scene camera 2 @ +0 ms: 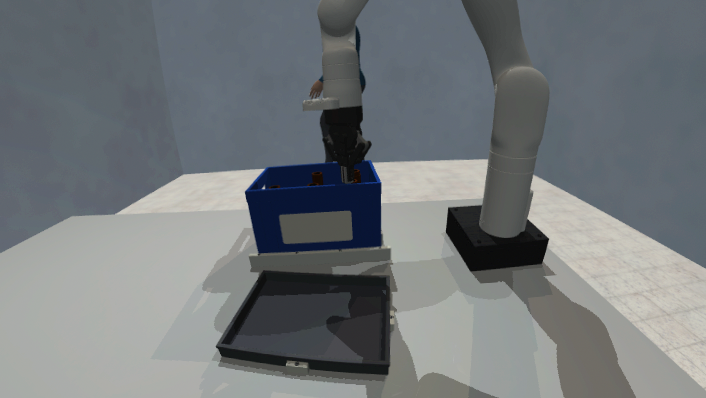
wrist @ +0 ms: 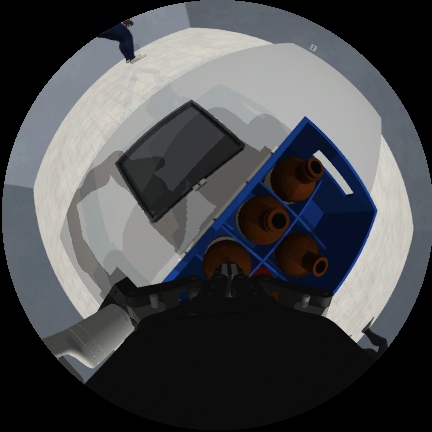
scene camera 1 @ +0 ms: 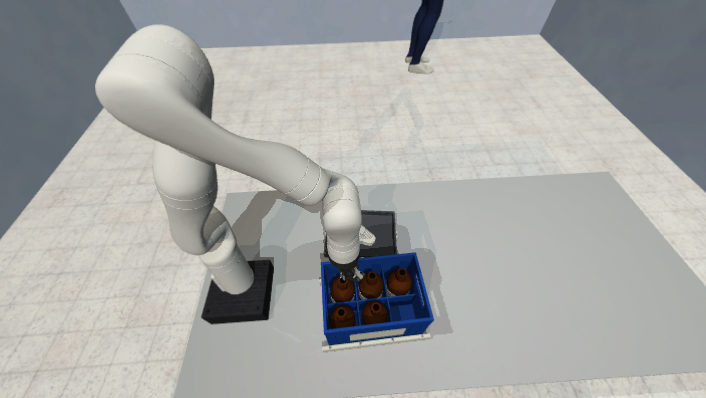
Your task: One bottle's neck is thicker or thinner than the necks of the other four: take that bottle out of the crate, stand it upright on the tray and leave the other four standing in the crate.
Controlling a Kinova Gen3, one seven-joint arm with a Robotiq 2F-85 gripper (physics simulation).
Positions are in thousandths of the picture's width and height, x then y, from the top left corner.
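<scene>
Visible here: a dark tray (scene camera 2: 465,793). My gripper (scene camera 2: 494,459) is visible too, and the wrist view also shows the gripper (wrist: 527,628).
</scene>
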